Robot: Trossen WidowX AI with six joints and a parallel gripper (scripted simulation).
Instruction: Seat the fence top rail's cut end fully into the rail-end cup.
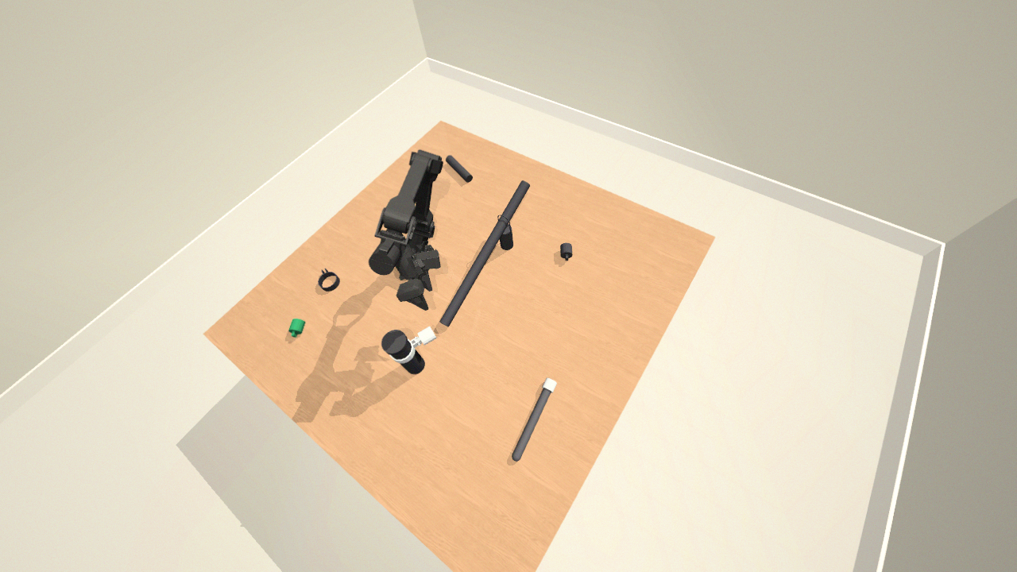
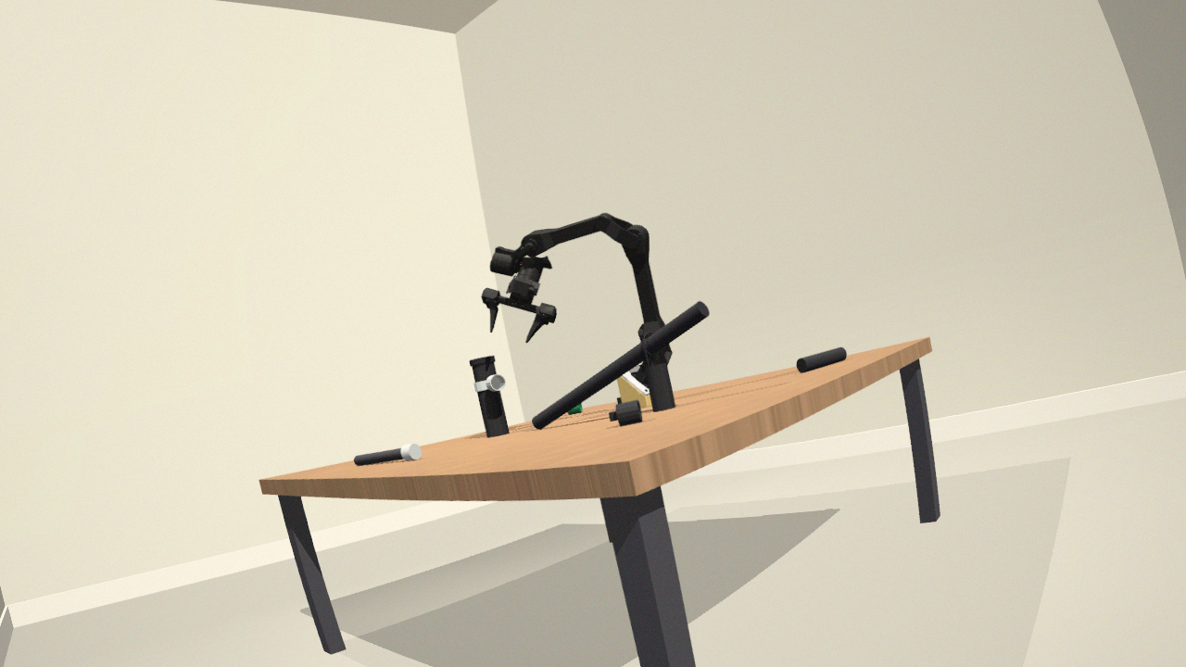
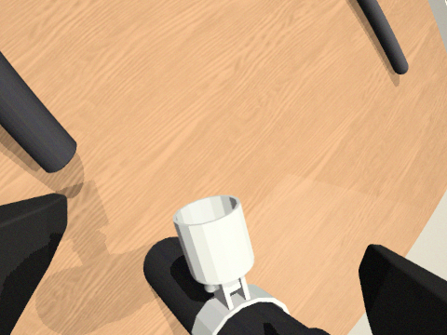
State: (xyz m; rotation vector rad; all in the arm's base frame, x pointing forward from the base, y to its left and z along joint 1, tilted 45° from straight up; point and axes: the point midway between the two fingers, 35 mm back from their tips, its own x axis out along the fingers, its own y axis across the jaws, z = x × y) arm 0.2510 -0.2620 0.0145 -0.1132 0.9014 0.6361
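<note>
The white rail-end cup is 1 cm ahead of my gripper tip, 8 cm to the right of it and 10 cm below it. From my gripper tip the other things lie so: loop cap (2 cm behind, 39 cm to the left, 13 cm below); then small black fitting (20 cm ahead, 45 cm to the left, 21 cm below); then green piece (44 cm behind, 26 cm to the right, 21 cm below).
</note>
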